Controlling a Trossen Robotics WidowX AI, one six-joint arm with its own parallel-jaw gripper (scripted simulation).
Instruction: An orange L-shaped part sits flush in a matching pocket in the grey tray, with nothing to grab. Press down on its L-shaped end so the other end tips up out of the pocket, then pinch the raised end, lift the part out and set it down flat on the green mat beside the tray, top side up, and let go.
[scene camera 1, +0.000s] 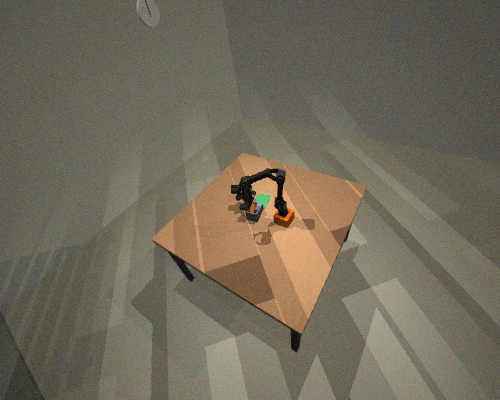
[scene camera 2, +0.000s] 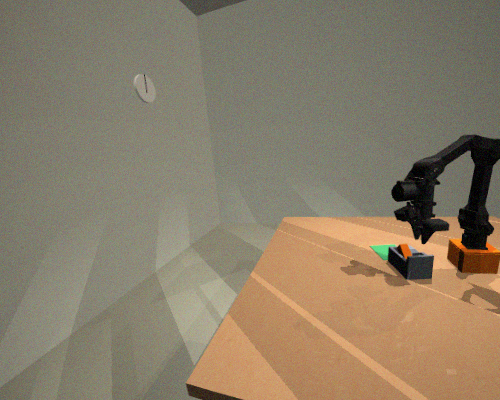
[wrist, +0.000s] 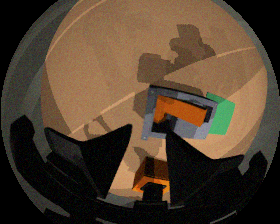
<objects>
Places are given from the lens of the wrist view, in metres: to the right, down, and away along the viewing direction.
my gripper (wrist: 149, 131): 0.01, 0.02, 0.10
orange L-shaped part (wrist: 191, 112): 0.09, 0.00, 0.15
</objects>
